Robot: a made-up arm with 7 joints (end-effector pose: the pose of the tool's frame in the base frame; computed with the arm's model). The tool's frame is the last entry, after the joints. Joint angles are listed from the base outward.
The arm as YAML. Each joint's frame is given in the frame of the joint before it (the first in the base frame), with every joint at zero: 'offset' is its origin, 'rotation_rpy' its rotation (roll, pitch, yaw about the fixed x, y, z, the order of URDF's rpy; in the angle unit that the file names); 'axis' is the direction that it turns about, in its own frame. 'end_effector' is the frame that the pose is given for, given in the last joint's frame.
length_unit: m
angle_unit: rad
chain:
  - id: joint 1
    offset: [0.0, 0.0, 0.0]
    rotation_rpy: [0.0, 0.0, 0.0]
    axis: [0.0, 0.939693, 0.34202]
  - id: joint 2
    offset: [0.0, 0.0, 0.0]
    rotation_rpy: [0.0, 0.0, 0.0]
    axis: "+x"
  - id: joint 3
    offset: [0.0, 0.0, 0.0]
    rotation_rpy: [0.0, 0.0, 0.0]
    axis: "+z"
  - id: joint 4
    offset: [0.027, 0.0, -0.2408]
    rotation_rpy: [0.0, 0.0, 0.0]
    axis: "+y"
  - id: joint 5
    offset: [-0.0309, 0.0, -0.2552]
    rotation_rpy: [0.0, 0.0, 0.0]
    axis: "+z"
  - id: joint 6
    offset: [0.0, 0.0, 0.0]
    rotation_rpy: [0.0, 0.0, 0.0]
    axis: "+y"
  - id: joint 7
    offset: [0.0, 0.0, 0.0]
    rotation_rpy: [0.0, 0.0, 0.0]
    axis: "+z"
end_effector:
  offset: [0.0, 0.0, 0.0]
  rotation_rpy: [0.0, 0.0, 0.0]
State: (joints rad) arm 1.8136 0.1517 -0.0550 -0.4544 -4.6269 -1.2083 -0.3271
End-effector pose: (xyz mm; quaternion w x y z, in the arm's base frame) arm -485.9 -96.8 -28.9 0.5621 0.7754 0.2005 0.2063
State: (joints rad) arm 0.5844 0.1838 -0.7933 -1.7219 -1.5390 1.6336 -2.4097
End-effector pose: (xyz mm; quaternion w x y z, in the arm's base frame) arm 57.7 -129.9 -338.6 0.0748 -0.2467 -0.5706 0.7798
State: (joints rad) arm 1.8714 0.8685 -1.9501 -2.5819 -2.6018 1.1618 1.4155
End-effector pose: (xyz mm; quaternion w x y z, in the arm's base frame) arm -96.4 -159.1 51.7 0.9477 0.0361 -0.3014 0.0987
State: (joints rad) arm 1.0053 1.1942 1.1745 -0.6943 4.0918 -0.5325 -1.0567
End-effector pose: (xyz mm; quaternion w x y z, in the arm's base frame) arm -124.4 469.9 6.0 0.0982 -0.0050 0.5550 -0.8260
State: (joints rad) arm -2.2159 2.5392 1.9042 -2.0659 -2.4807 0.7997 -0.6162
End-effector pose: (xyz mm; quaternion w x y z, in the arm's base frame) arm -179.4 58.5 -238.4 0.2517 -0.4376 0.2663 0.8211
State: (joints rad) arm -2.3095 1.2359 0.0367 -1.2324 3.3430 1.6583 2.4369
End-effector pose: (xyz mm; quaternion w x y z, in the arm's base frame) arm -13.0 148.9 412.0 0.8562 -0.3352 0.3531 -0.1727
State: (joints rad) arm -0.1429 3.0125 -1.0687 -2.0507 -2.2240 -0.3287 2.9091
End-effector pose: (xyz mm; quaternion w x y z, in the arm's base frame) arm 123.9 245.8 135.9 0.6866 0.5563 0.1337 -0.4486
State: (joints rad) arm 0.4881 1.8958 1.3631 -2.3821 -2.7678 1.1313 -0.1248
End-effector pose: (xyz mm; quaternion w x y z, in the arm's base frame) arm 143.4 18.8 188.9 0.6908 -0.5827 -0.0361 -0.4267
